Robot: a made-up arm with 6 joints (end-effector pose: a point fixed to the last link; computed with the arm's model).
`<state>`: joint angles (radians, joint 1 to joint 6).
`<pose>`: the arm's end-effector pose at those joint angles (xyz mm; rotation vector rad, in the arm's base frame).
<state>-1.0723 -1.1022 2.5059 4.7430 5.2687 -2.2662</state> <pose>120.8 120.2 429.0 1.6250 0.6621 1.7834</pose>
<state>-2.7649 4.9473 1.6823 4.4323 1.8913 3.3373</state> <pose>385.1 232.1 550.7 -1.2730 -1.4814 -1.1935</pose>
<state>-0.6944 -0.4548 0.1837 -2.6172 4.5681 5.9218</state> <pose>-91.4 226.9 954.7 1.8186 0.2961 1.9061</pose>
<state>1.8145 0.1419 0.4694 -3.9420 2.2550 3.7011</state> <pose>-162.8 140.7 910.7 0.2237 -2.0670 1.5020</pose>
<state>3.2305 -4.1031 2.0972 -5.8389 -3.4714 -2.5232</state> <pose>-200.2 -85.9 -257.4 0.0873 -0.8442 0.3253</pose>
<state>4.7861 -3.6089 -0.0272 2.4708 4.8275 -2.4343</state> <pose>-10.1 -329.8 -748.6 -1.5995 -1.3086 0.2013</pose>
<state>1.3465 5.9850 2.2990 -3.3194 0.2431 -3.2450</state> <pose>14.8 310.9 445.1 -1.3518 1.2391 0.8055</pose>
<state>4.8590 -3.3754 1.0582 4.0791 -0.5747 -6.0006</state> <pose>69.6 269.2 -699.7 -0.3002 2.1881 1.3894</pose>
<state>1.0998 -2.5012 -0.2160 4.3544 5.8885 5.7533</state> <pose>-330.6 -434.1 -754.0 2.7540 0.4657 -0.9211</pose>
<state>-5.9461 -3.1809 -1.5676 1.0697 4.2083 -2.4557</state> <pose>317.7 53.4 -354.1 0.8274 1.1888 -2.0700</pose>
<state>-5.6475 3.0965 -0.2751 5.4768 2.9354 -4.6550</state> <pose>46.2 70.2 -647.6 -0.4137 -0.6187 3.0052</pose>
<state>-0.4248 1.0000 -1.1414 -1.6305 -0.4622 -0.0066</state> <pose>395.4 -59.1 881.0 -0.3797 -0.4265 -2.0491</pose>
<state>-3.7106 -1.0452 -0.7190 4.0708 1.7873 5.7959</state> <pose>683.8 -370.1 238.1 0.0921 2.6342 1.4415</pose>
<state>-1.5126 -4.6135 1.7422 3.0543 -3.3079 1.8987</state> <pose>79.4 -487.4 -169.1 0.0862 0.5891 -2.6107</pose>
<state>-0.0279 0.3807 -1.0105 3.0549 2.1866 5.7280</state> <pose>-57.1 60.2 774.3 -2.8774 -0.6822 0.4378</pose>
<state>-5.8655 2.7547 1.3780 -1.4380 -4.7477 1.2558</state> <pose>-72.4 -124.8 -569.6 1.2616 -1.2081 1.6874</pose>
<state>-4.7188 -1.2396 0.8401 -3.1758 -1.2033 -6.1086</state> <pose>-48.2 -549.1 714.6 -0.6880 -0.5378 -1.3452</pose>
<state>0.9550 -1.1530 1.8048 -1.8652 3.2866 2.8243</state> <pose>-253.8 -241.6 508.4 2.4430 -0.8090 -0.4227</pose>
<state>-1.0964 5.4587 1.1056 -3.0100 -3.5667 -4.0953</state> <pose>-135.7 355.5 721.4 -0.0038 -2.6476 -0.8251</pose>
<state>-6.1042 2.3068 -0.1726 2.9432 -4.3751 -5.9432</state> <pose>707.6 203.3 -311.4 -0.3168 -0.2124 -2.5132</pose>
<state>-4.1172 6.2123 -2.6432 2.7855 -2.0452 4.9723</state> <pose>143.0 -223.9 416.2 -0.4215 0.7203 -1.9157</pose>
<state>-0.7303 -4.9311 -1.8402 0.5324 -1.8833 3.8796</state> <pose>192.0 -193.7 460.8 2.1685 -1.3217 -1.0093</pose>
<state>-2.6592 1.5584 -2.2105 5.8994 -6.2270 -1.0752</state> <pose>-188.4 -150.8 519.3 0.3931 0.6182 2.0944</pose>
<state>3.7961 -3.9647 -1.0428 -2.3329 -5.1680 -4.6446</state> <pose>-636.3 -439.5 -47.9 -0.9753 0.2946 2.4409</pose>
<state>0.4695 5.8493 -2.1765 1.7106 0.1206 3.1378</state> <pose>-452.9 -156.8 166.0 2.1752 -1.6023 -0.4725</pose>
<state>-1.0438 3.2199 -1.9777 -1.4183 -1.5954 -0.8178</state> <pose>305.0 -161.5 -284.6 -1.6818 -0.1539 -1.6909</pose>
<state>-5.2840 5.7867 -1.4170 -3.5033 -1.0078 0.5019</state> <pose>-386.4 -584.9 535.6 0.8691 0.6502 -1.5379</pose>
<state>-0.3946 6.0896 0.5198 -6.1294 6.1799 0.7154</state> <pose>58.6 26.4 1112.4 0.1464 0.1732 0.4700</pose>
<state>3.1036 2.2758 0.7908 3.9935 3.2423 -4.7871</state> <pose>-416.9 -43.4 -463.8 0.1205 0.1094 0.6020</pose>
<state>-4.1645 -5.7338 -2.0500 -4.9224 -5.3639 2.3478</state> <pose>-45.8 -220.5 621.0 1.3956 0.3523 -1.0306</pose>
